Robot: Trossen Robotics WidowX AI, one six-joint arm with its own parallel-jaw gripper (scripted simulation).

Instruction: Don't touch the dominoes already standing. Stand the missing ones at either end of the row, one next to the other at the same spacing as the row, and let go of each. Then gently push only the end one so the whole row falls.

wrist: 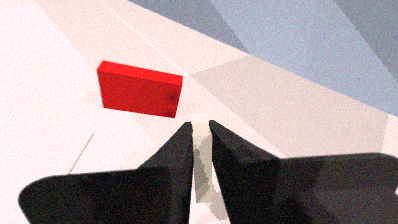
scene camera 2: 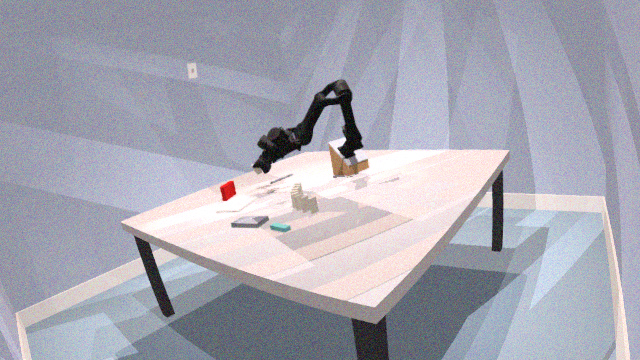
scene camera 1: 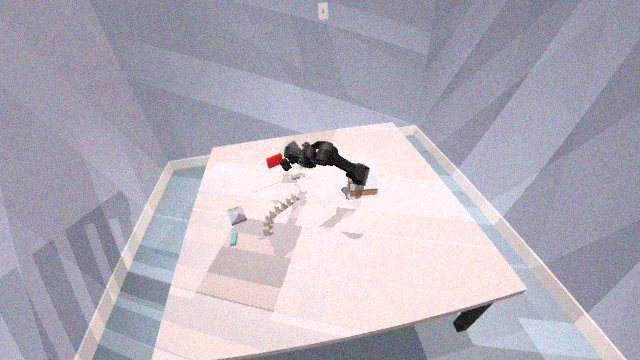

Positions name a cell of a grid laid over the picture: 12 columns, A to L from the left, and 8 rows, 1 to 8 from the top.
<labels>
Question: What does my gripper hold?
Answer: A pale domino.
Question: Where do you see a red block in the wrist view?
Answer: At D4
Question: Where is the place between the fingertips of my gripper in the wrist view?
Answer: At G5
</labels>
